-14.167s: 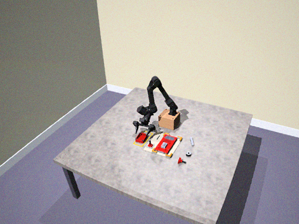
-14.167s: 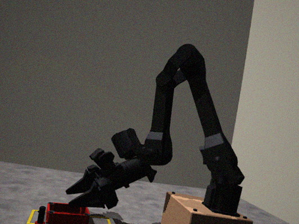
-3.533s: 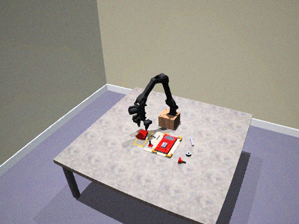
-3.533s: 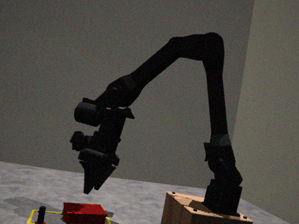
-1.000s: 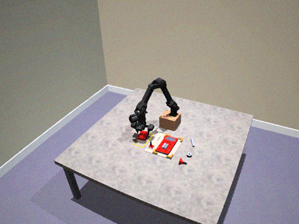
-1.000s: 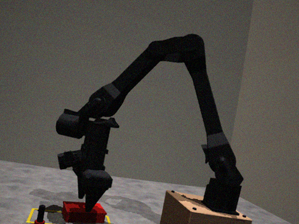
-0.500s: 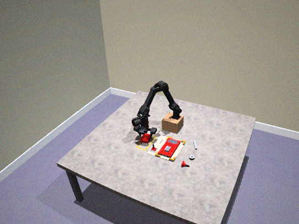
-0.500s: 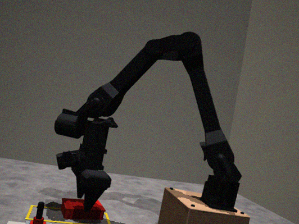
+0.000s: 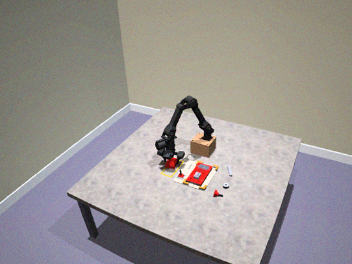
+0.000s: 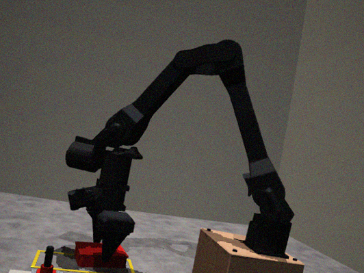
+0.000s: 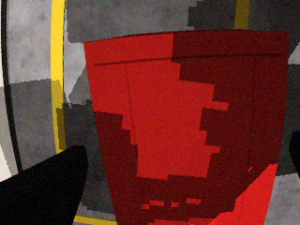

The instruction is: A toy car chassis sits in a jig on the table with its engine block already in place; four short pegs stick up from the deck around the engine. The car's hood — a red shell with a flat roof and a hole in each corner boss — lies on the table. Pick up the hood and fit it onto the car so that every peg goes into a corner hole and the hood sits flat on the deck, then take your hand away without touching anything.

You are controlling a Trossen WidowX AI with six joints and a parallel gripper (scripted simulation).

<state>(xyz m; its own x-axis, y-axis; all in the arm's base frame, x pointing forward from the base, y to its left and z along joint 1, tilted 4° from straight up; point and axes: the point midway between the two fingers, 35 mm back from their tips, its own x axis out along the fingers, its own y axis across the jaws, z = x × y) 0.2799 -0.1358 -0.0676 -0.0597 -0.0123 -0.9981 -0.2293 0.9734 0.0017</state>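
Now: gripper tip 5 cm short of the grey engine block, 24 cm to the right of it and 1 cm below it. Round my gripper tip: grey bar 13 cm behind, 39 cm to the left, 1 cm below; white jig 1 cm ahead, 22 cm to the left; red hood right at my gripper tip.
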